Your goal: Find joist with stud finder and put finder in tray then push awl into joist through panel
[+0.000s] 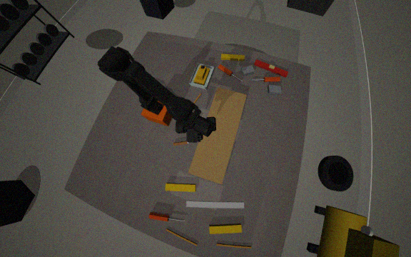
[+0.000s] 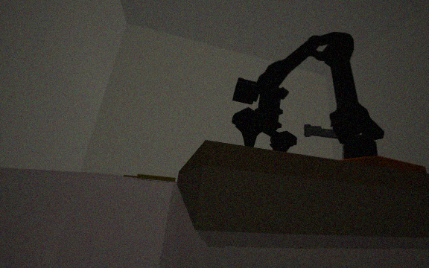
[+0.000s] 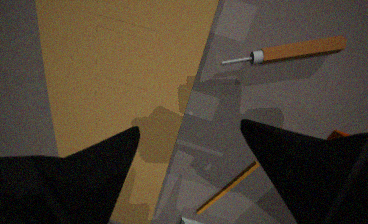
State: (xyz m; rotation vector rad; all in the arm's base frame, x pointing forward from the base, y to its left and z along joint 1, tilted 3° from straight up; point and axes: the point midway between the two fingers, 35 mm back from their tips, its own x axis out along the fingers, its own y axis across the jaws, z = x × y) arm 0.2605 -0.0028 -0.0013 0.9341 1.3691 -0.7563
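Right now my gripper tip is 50 mm past the awl, 90 mm to the left of it and 70 mm above it. From my gripper tip the other things lie so: pale tray (170 mm behind, 340 mm to the left, 70 mm below); yellow stud finder (170 mm behind, 350 mm to the left, 30 mm below); white strip (240 mm ahead, 310 mm to the right, 80 mm below).
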